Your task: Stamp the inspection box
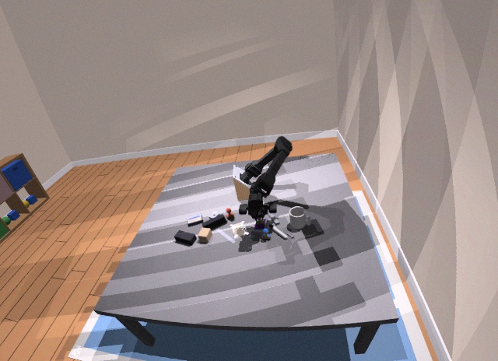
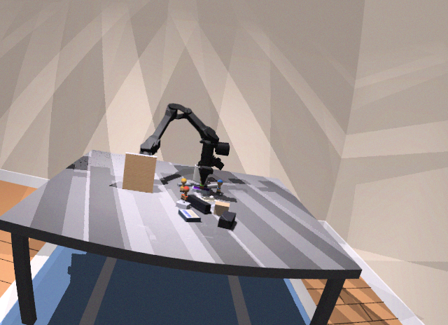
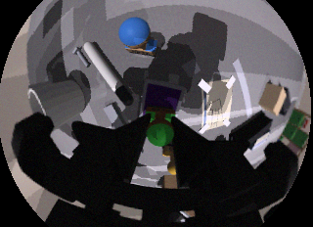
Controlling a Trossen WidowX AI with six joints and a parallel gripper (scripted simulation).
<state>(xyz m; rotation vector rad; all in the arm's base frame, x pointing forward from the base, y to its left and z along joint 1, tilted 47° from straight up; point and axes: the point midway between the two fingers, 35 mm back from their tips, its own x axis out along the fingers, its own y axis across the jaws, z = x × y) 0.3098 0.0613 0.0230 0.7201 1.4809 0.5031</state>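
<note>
My gripper tip is now 1 cm above the green-knobbed stamp. Round my gripper tip: blue-knobbed stamp 9 cm ahead, 2 cm to the left, 2 cm below; white marker 8 cm to the left, 5 cm ahead, 3 cm below; purple ink pad 4 cm below.
</note>
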